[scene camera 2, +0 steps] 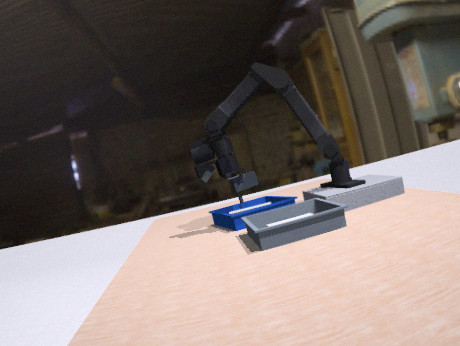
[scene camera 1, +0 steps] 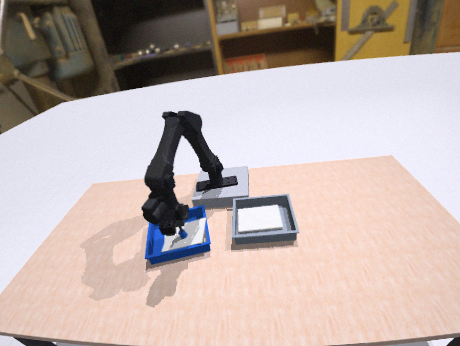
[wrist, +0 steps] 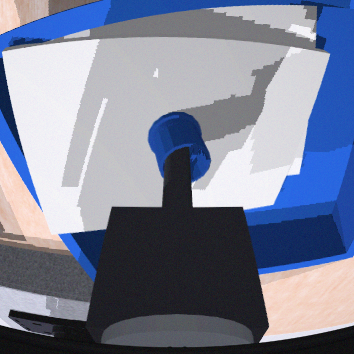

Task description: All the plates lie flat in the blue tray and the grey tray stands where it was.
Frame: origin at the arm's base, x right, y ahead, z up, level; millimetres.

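Seen in the pictures: end effector, tool point: (scene camera 1: 184,237) (wrist: 176,129); arm's base, origin of the base link: (scene camera 2: 342,185) (scene camera 1: 217,184) (wrist: 77,327).
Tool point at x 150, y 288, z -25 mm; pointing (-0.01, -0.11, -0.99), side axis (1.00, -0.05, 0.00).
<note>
Offsets run from my tool point to a thing's middle. Level surfaces: height alone.
The blue tray @(dx +27, dy -29, dz -4 mm) (scene camera 1: 174,255) (scene camera 2: 226,220) (wrist: 326,105) stands left of the grey tray @(dx -322, dy -34, dz -4 mm) (scene camera 1: 266,237) (scene camera 2: 297,231). A white square plate @(dx +0, dy -8, dz +5 mm) (scene camera 1: 196,233) (scene camera 2: 250,207) (wrist: 53,123) lies in the blue tray, low between its walls. My blue suction cup (scene camera 1: 182,233) (scene camera 2: 241,202) (wrist: 179,140) presses on the middle of this plate, slightly tilted, and holds it. The edge of another plate @(dx +2, dy +1, dz -23 mm) (wrist: 211,24) shows beneath it in the wrist view. A further white plate @(dx -308, dy -52, dz -17 mm) (scene camera 1: 259,217) (scene camera 2: 290,220) lies flat in the grey tray.
The arm's grey base block (scene camera 1: 237,186) (scene camera 2: 371,189) stands just behind the two trays. The trays sit on a wooden board @(dz -29 mm) (scene camera 1: 334,279) on a white table (scene camera 1: 297,111).
</note>
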